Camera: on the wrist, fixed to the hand. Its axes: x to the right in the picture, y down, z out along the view.
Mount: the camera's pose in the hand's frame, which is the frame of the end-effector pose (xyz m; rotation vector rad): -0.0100 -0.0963 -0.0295 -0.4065 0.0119 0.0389
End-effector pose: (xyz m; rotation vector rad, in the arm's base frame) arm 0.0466 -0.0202 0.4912 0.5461 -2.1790 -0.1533
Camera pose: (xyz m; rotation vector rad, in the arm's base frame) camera 0.1066 -0.0998 0.4738 0.2717 -2.0679 -0.5555
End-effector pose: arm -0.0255 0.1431 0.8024 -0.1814 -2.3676 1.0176
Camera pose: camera 0.0074 0.0906 0.8825 -0.3830 -2.5436 0.5377
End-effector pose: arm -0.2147 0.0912 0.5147 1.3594 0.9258 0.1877
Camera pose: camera -0.2777 0.0827 0.4359 1.0004 0.8183 0.3922
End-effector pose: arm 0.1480 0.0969 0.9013 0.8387 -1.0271 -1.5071
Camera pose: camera 0.1404 0.1066 0.8008 0.5353 -0.6884 -1.6027
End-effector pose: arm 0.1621 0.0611 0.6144 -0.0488 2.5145 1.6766
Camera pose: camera 0.1786 -0.0037 0.5384 -0.0460 2.1520 2.1789
